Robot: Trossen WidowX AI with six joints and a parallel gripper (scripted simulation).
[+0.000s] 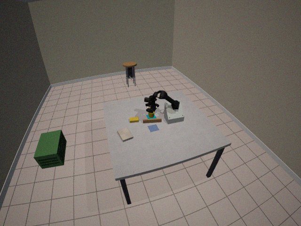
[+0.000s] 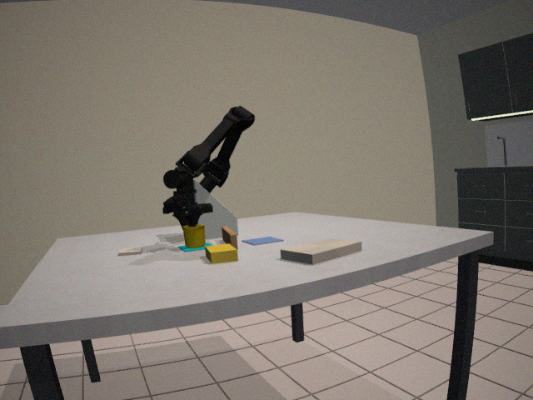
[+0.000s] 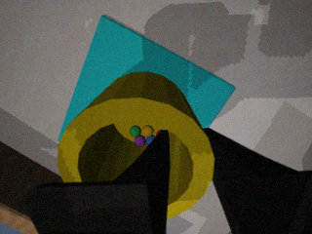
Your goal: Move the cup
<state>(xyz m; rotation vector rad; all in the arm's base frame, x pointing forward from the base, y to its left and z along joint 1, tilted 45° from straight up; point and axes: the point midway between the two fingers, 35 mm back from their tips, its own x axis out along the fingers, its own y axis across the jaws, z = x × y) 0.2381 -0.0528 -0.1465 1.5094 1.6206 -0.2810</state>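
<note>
My gripper tip is 2 cm short of the yellow cup, 1 cm to the right of it and 1 cm above it. From my gripper tip the other things lie so: small beige tile (20 cm to the right, 4 cm below, 4 cm behind); brown wooden bar (12 cm to the left, 6 cm ahead, 3 cm below); cyan pad (5 cm below, 3 cm ahead, 1 cm to the left).
</note>
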